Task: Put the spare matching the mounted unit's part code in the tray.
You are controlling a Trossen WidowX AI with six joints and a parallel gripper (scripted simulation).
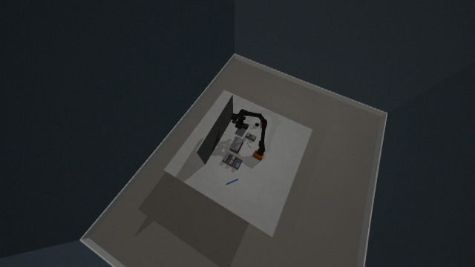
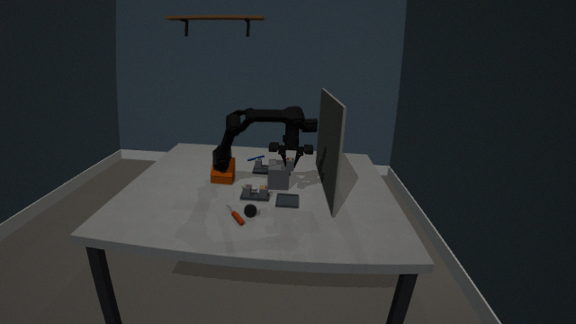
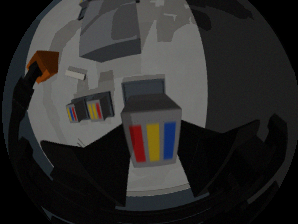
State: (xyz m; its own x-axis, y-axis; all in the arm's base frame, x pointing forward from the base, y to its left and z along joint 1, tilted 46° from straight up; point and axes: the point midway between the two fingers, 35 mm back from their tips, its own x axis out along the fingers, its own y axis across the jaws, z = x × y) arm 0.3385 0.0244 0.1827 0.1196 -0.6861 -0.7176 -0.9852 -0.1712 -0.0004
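My gripper tip is 150 mm above the dark tray and 30 mm to the left of it. The rest, counted from my gripper tip: tall grey panel: 210 mm to the left, 140 mm ahead, 70 mm above; spare: 350 mm to the left, 230 mm behind, 110 mm below; grey mounted unit: 180 mm to the left, 100 mm below, 80 mm behind.
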